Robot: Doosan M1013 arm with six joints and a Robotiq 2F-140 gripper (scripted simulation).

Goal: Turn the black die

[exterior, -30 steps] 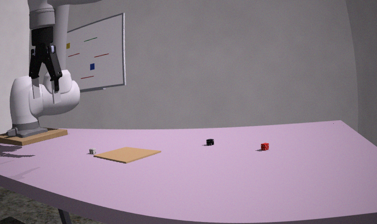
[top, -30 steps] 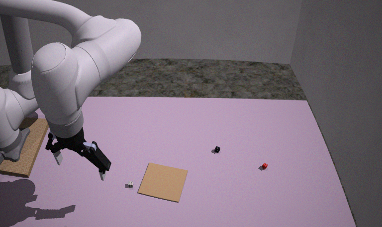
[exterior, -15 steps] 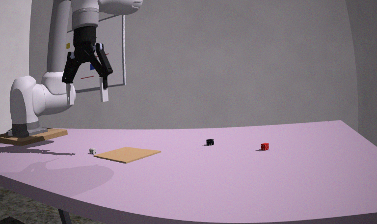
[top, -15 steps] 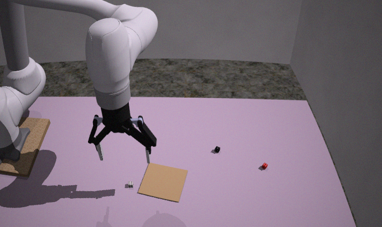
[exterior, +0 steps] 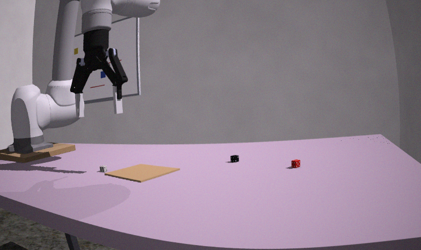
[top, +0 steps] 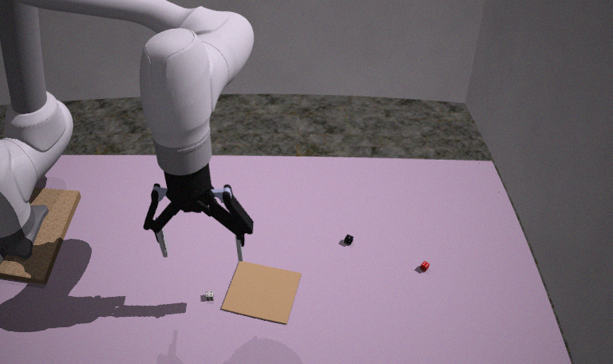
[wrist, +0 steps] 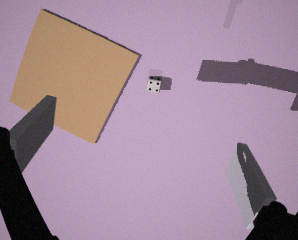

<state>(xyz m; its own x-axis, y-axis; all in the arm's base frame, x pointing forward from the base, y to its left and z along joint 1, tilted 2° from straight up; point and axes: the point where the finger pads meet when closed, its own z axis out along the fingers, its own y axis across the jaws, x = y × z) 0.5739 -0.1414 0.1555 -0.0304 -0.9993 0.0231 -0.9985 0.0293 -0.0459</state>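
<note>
Right now my hand is 15 cm above the white die. Round my hand: black die (31 cm ahead, 16 cm to the left, 15 cm below); then tan mat (11 cm ahead, 2 cm to the left, 16 cm below); then red die (47 cm ahead, 7 cm to the left, 15 cm below).
</note>
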